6 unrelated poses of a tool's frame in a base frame.
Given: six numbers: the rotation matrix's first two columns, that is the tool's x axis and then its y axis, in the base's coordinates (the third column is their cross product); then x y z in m.
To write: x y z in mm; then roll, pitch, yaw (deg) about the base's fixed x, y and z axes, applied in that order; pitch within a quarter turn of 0, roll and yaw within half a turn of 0. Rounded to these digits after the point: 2 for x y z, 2 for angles.
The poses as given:
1: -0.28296 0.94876 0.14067 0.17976 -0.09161 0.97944 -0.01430 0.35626 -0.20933
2: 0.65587 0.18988 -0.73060 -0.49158 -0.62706 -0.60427 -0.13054 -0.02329 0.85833
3: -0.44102 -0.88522 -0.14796 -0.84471 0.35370 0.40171 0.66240 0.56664 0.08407
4: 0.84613 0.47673 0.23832 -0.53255 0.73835 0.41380 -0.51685 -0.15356 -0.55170
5: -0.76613 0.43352 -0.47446 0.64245 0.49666 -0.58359 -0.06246 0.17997 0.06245
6: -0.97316 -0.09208 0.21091 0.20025 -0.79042 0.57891 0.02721 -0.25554 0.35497
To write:
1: -14.30 356.26 -209.33 98.40 -8.09 106.61
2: -130.54 -23.29 858.33 -117.75 46.94 16.15
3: 662.40 566.64 84.07 156.04 8.51 -116.48
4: -516.85 -153.56 -551.70 25.22 -13.79 29.40
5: -62.46 179.97 62.45 -138.47 28.32 150.50
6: 27.21 -255.54 354.97 36.32 -12.18 -174.59
